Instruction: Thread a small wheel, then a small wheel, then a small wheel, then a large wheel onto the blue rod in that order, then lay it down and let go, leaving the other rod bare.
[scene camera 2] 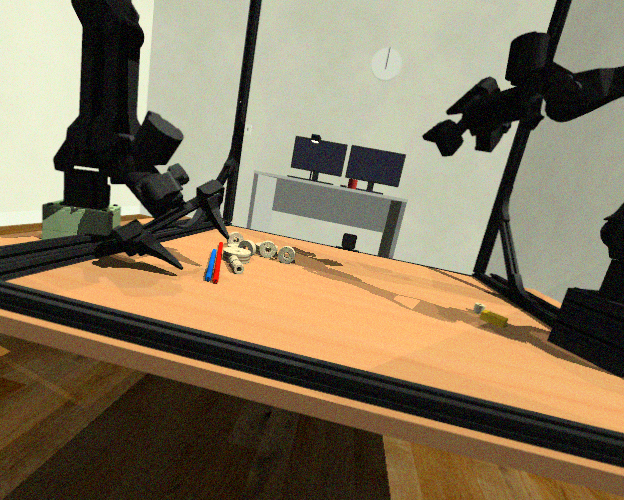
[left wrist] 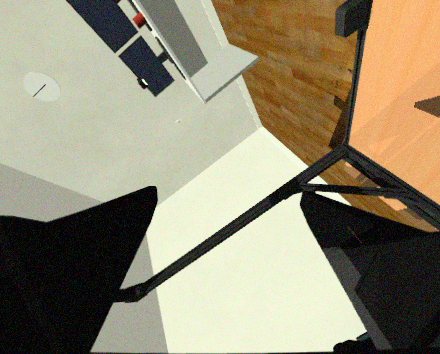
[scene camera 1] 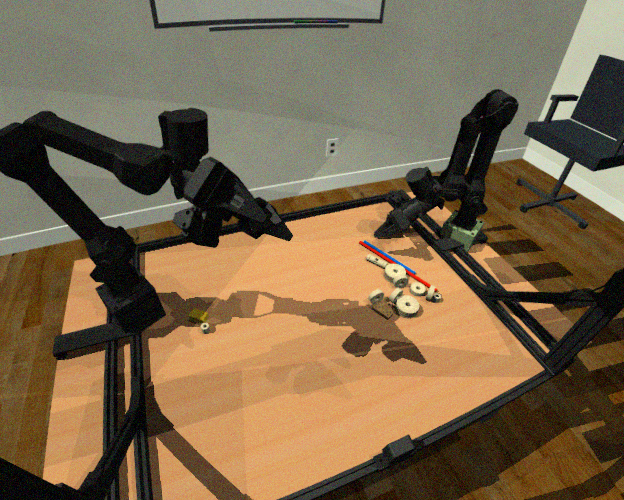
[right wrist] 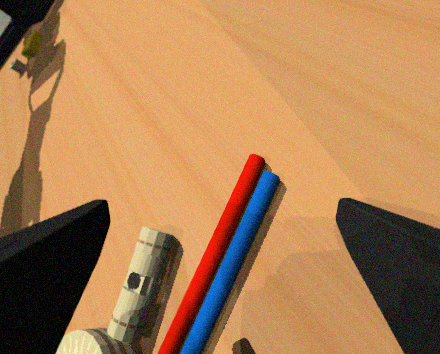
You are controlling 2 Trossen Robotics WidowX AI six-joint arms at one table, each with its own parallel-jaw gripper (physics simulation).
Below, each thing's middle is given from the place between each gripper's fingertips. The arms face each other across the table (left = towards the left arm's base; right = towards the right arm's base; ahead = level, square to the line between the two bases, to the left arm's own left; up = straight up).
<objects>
My right gripper is now 60 mm past the blue rod point(right wrist: 232, 262), 40 mm above it and 20 mm to the left of it.
Now: left hand 390 mm to the left of the blue rod, 370 mm above it and 240 mm short of it.
</objects>
